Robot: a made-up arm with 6 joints.
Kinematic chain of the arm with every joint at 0, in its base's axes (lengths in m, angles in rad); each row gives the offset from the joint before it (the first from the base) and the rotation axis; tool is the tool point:
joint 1: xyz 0 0 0.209 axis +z
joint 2: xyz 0 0 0 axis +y
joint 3: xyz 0 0 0.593 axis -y
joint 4: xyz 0 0 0 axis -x
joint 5: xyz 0.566 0 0 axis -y
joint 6: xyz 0 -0.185 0 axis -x
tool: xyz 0 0 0
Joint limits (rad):
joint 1: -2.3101..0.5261
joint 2: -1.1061..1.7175
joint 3: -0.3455..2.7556
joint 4: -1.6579..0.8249
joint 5: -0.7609..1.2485
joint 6: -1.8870..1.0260
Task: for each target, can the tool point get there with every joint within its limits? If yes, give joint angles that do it. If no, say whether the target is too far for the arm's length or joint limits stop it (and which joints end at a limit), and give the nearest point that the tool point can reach.
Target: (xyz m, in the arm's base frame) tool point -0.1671 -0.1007 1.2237
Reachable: yes | joints -0.6831 -0.5538 0.6090 -0.1254 -0.3538 -1.1695
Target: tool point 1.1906 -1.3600 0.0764
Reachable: no: too far | nearest point 0.7807 -0.8918 0.1220 | short by 0.624 m
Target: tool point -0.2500 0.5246 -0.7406
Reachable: no: joint limits stop it (at a limit: joint 1, joint 2, joint 4) | nearest point 0.2264 0.1501 -0.3824 | short by 0.704 m
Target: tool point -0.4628 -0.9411 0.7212
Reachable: yes | joints -1.8522 1.0036 1.3978 -0.1398 0.8654 0.3382
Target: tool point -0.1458 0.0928 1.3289
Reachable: yes | joints -1.2915 0.1753 2.4071 -0.9029 -0.3251 -1.0822
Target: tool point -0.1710 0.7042 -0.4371
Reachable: no: joint limits stop it (at a limit: joint 2, joint 3, joint 4) | nearest point -0.2065 0.8503 -0.0006 | short by 0.462 m
